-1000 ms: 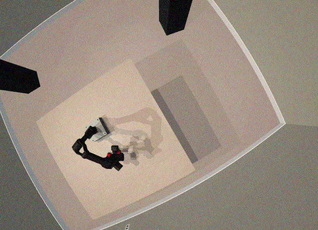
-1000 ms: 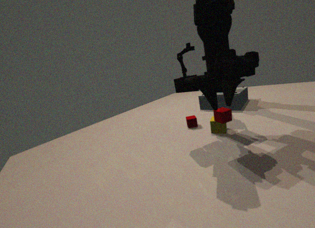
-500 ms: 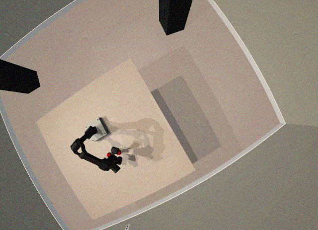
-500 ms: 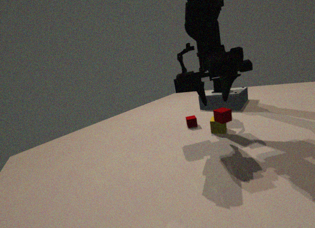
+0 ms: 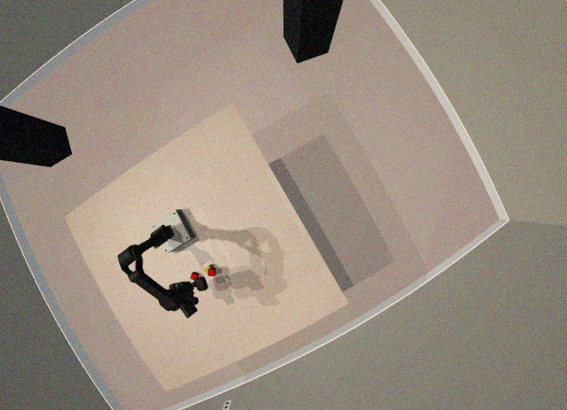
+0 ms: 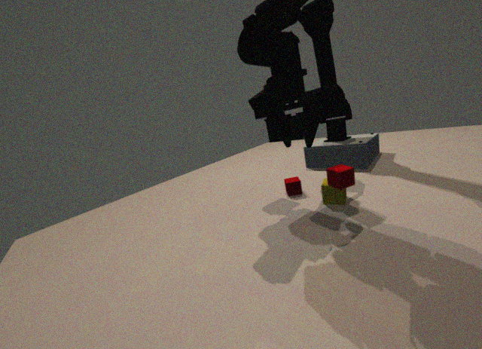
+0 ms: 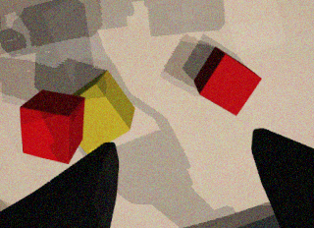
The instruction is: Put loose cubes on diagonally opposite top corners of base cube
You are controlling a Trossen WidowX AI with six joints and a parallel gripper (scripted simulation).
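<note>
My gripper tip is 100 mm above the red cube, 40 mm to the left of it and 10 mm past it. Also, from my gripper tip: yellow base cube (90 mm below, 60 mm to the left, 10 mm behind).
</note>
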